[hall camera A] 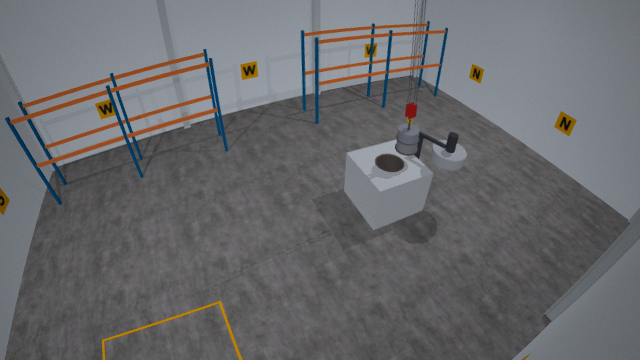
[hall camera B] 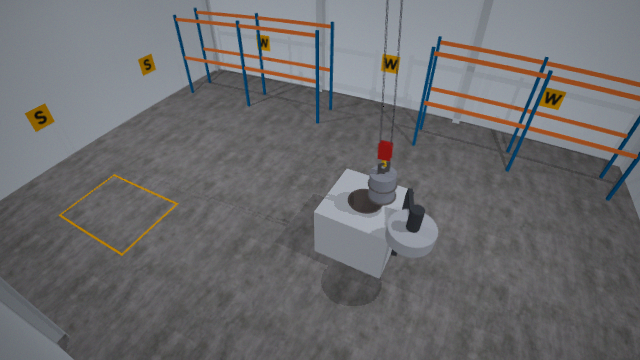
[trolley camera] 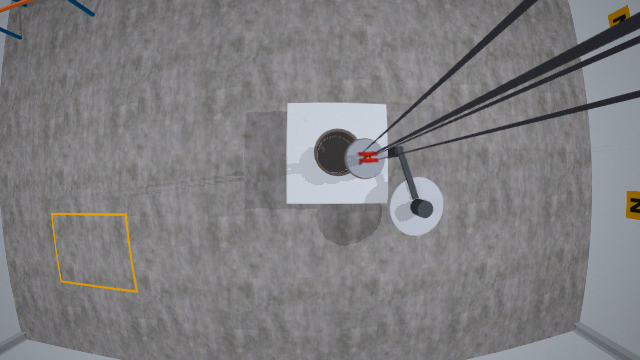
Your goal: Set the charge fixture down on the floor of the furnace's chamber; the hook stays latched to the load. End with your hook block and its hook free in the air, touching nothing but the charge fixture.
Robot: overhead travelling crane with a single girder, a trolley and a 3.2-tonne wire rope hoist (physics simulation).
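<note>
The charge fixture, a grey stepped cylinder, hangs upright from my hook under the red hook block. The hook is latched to it. The furnace is a white block with a dark round chamber opening in its top. The fixture is above the furnace top, off to the lid arm's side of the opening, and covers part of the opening's edge in the trolley view. The chamber floor is hidden in the hall views.
The round white lid is swung aside on its dark arm, beside the furnace. Blue and orange racks stand along the W wall. A yellow rectangle is marked on the floor.
</note>
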